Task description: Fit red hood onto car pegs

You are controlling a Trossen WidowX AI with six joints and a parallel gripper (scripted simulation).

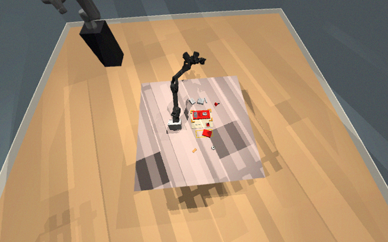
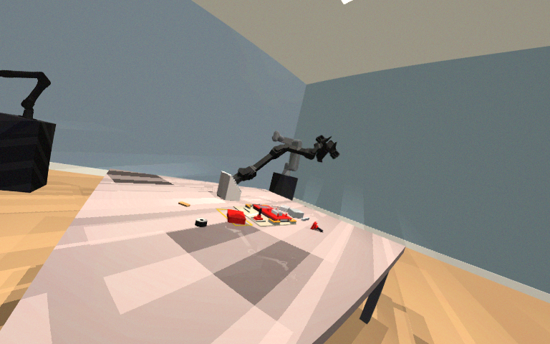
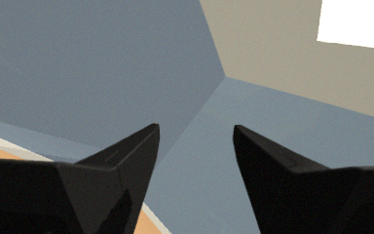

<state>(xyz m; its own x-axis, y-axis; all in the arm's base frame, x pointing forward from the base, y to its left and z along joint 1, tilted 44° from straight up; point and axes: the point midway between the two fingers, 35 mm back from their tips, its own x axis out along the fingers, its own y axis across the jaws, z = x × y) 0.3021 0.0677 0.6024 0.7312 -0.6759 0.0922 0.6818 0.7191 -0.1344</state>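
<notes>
Right now my gripper tip is 2 cm short of the red hood, 57 cm to the left of it and 50 cm above it. Round my gripper tip: black wheel 7 cm ahead, 73 cm to the right, 51 cm below; then tan piece 13 cm behind, 75 cm to the right, 51 cm below.
</notes>
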